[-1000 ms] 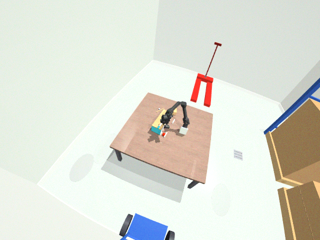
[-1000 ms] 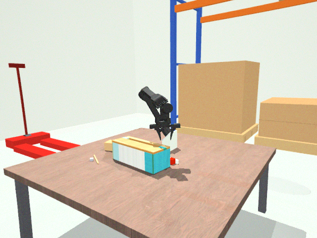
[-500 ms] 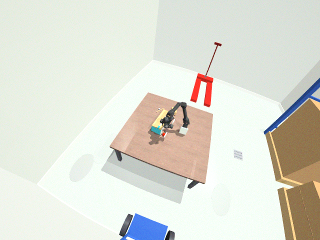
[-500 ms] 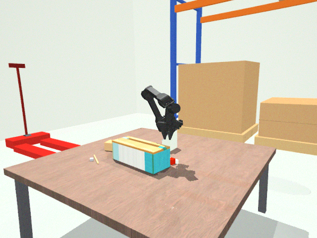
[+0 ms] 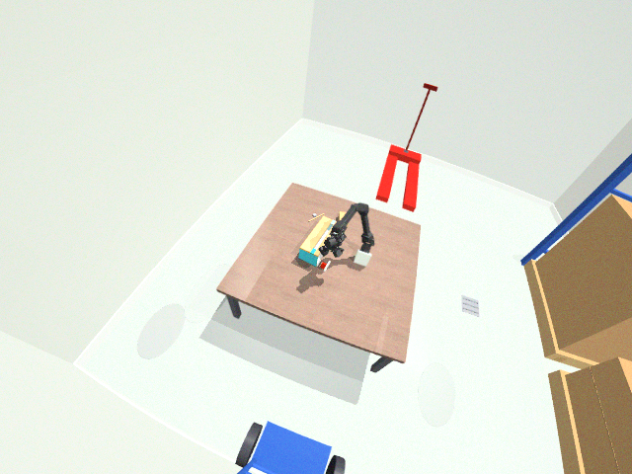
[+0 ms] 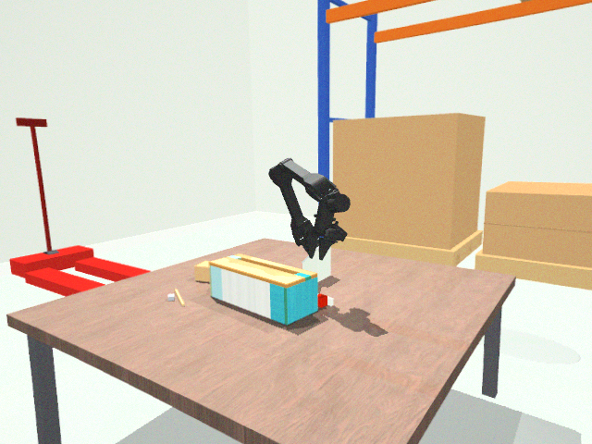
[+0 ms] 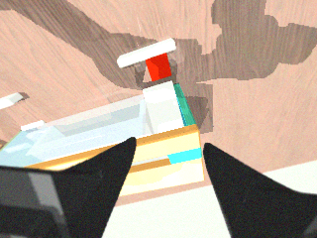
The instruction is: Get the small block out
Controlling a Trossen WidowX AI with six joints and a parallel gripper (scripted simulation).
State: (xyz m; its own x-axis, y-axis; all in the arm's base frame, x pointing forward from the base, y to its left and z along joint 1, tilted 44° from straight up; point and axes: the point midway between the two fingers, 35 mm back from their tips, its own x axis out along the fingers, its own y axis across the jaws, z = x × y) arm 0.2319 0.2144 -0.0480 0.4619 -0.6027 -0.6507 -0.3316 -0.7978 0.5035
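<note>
My gripper tip is now 20 mm past the small red block, 10 mm to the right of it and 150 mm above it. Round my gripper tip: thin wooden stick: 230 mm ahead, 440 mm to the right, 160 mm below; then box: 50 mm ahead, 160 mm to the right, 100 mm below; then tan block: 20 mm ahead, 510 mm to the right, 130 mm below.
</note>
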